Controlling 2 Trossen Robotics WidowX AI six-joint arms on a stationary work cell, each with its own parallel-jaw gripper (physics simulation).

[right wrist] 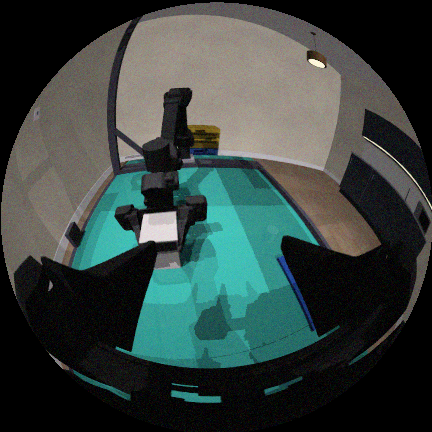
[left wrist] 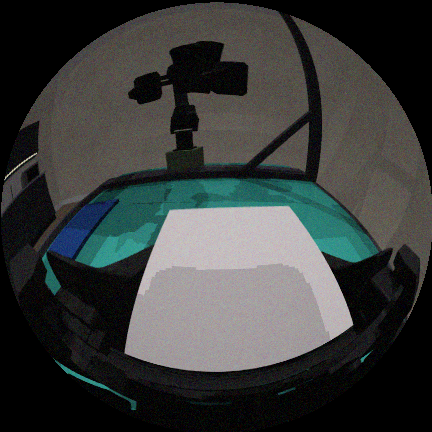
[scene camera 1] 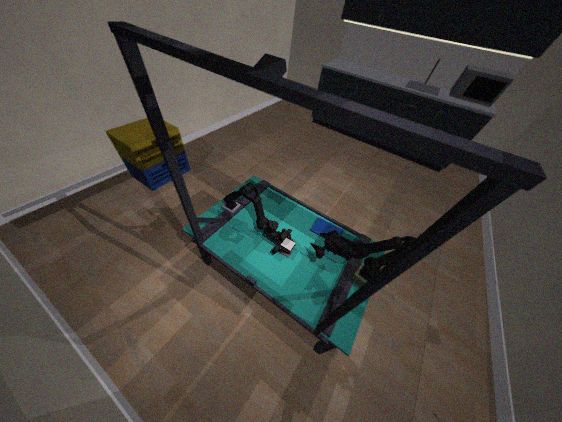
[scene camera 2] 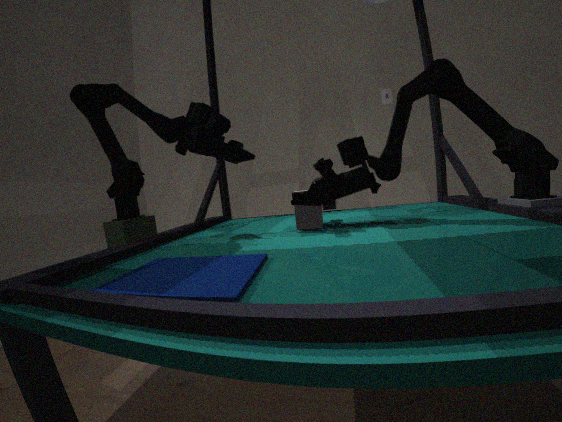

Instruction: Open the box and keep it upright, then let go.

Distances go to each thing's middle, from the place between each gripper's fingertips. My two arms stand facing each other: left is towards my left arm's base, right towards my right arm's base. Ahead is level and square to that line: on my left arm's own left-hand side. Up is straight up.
Now: the flat blue panel [scene camera 2: 209, 278] 260 mm ahead of my right hand, 200 mm below it and 30 mm to the right of it.
Right now my left hand is 32 cm short of the flat blue panel, 13 cm to the left of it and 6 cm above it.
